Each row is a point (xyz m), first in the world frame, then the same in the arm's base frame.
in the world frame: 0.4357 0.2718 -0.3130
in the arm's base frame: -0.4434 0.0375 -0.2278
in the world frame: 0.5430 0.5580 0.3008
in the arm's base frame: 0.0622 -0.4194 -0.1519
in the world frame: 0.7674 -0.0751 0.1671
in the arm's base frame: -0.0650 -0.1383 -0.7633
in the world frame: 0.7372 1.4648 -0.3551
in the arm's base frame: 0.2042 0.1652 0.8116
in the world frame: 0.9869 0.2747 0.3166
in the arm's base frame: 0.3101 -0.1569 -0.5356
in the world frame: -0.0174 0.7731 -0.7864
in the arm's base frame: -0.8557 0.1274 0.4812
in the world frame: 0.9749 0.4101 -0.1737
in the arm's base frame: 0.0963 0.2260 -0.2776
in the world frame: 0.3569 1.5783 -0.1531
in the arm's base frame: 0.0562 -0.2263 0.9636
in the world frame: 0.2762 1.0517 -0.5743
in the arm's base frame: -0.4169 0.1055 0.6069
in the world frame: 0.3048 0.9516 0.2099
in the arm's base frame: -0.0251 -0.5095 0.3000
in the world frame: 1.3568 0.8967 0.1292
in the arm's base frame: 0.7265 0.1671 -0.0059
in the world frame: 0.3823 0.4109 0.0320
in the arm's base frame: -0.2551 -0.2835 -0.1755
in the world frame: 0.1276 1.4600 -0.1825
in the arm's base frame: -0.1796 -0.3268 0.9218
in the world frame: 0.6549 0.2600 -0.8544
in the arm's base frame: -0.5586 0.6055 -0.1538
